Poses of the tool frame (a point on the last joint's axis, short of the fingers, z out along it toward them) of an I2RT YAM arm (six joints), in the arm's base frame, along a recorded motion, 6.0 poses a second.
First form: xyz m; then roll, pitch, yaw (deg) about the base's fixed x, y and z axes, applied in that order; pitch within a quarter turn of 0, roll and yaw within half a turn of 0.
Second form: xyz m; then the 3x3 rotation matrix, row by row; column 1 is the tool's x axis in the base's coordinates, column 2 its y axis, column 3 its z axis. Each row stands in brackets. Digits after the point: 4 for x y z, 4 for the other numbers.
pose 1, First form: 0.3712 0.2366 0.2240 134.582 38.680 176.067
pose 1, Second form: [0.3712 0.2366 0.2240], [[-0.7788 -0.3959 0.4865], [0.0535 0.7308 0.6805], [-0.6250 0.5560 -0.5480]]
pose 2, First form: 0.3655 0.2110 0.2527 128.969 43.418 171.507
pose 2, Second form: [0.3655 0.2110 0.2527], [[-0.7184 -0.4356 0.5423], [0.1073 0.7009 0.7051], [-0.6873 0.5647 -0.4568]]
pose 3, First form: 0.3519 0.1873 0.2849 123.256 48.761 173.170
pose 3, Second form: [0.3519 0.1873 0.2849], [[-0.6545 -0.5591 0.5089], [0.0784 0.6193 0.7813], [-0.7520 0.5512 -0.3615]]
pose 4, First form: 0.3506 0.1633 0.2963 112.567 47.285 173.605
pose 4, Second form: [0.3506 0.1633 0.2963], [[-0.6741 -0.6315 0.3831], [0.0756 0.4569 0.8863], [-0.7347 0.6264 -0.2603]]
